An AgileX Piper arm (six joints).
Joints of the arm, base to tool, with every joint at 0 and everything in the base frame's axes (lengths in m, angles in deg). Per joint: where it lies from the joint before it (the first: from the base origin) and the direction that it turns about. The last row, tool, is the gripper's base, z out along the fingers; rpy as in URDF.
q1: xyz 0 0 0.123 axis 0 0 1
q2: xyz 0 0 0 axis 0 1 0
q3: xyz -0.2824 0 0.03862 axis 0 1 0
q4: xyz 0.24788 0 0.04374 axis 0.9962 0 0.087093
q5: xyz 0 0 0 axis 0 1 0
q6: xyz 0.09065 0 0.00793 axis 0.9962 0 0.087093
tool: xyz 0 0 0 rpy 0 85.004 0
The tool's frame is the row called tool.
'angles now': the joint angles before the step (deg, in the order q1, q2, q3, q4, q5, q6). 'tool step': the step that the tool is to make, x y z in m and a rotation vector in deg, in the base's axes. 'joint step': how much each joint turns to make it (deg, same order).
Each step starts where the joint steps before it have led.
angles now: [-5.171 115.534 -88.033 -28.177 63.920 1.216]
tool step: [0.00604 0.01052 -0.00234 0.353 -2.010 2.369]
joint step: [1.410 0.311 0.055 0.020 -2.575 0.172]
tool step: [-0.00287 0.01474 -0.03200 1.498 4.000 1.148]
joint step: [1.801 2.530 3.136 1.022 -1.402 0.875]
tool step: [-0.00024 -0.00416 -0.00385 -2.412 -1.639 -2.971]
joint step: [-0.061 0.356 0.781 -3.349 -0.728 5.345]
